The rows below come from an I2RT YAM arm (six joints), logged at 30 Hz.
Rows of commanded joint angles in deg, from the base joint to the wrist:
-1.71, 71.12, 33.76, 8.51, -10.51, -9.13
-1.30, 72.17, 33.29, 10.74, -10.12, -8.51
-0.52, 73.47, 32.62, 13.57, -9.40, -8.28
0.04, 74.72, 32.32, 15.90, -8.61, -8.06
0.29, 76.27, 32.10, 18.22, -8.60, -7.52
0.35, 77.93, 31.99, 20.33, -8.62, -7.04
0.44, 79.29, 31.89, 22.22, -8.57, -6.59
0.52, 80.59, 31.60, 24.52, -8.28, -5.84
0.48, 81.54, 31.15, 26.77, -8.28, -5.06
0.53, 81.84, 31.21, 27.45, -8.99, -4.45
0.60, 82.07, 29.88, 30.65, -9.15, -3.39
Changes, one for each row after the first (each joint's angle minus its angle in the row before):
0.41, 1.05, -0.47, 2.23, 0.39, 0.62
0.78, 1.30, -0.67, 2.83, 0.72, 0.23
0.56, 1.25, -0.30, 2.33, 0.79, 0.22
0.25, 1.55, -0.22, 2.32, 0.01, 0.54
0.06, 1.66, -0.11, 2.11, -0.02, 0.48
0.09, 1.36, -0.10, 1.89, 0.05, 0.45
0.08, 1.30, -0.29, 2.30, 0.29, 0.75
-0.04, 0.95, -0.45, 2.25, 0.00, 0.78
0.05, 0.30, 0.06, 0.68, -0.71, 0.61
0.07, 0.23, -1.33, 3.20, -0.16, 1.06

